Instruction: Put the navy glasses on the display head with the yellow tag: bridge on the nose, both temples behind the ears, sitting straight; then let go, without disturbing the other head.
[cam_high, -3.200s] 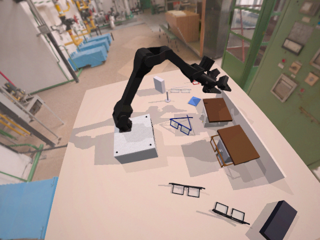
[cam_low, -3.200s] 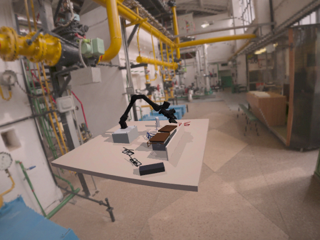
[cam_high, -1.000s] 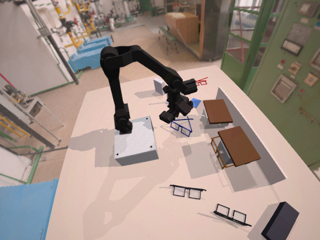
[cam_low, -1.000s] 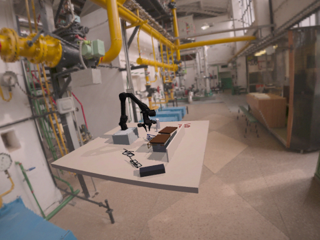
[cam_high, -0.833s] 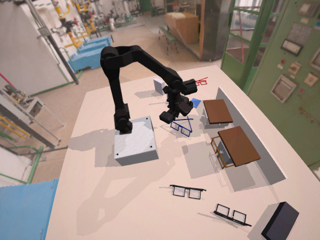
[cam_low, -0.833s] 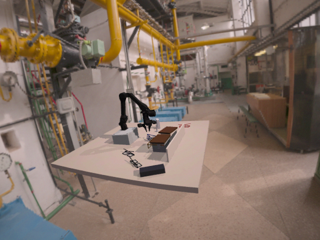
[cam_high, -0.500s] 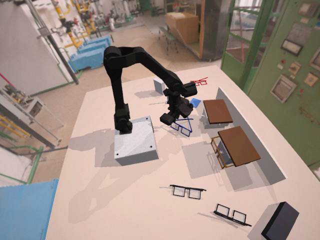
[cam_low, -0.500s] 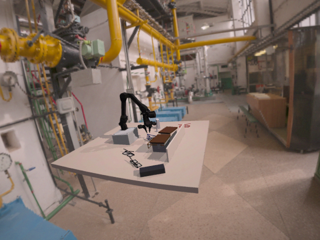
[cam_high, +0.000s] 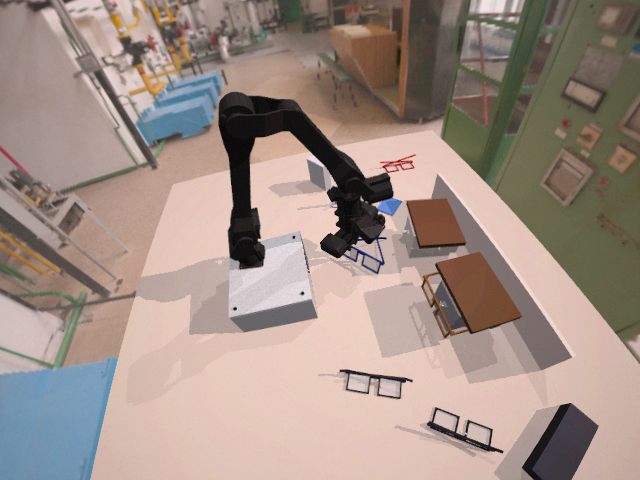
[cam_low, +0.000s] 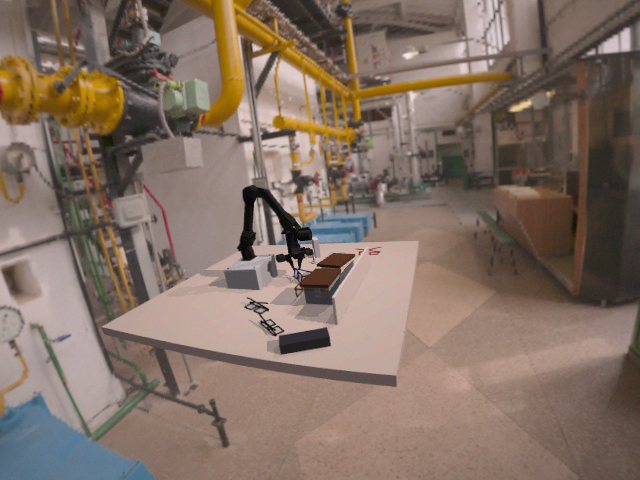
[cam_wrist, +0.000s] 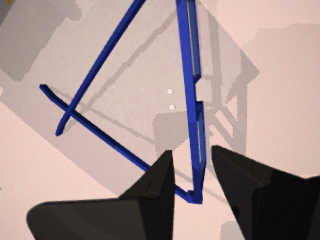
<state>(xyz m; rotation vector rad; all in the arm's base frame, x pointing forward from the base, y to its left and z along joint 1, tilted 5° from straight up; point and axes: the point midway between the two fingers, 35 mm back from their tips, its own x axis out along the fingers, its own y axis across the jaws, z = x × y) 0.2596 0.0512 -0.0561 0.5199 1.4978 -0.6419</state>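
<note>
My gripper tip is 30 mm past the white peg stand, 230 mm to the right of it and 10 mm above it. Also, from my gripper tip: back panel 360 mm ahead, 90 mm to the right, 20 mm above; blue card 160 mm ahead, 190 mm to the left, 40 mm below; dark box 350 mm ahead, 530 mm to the right, 20 mm below.
</note>
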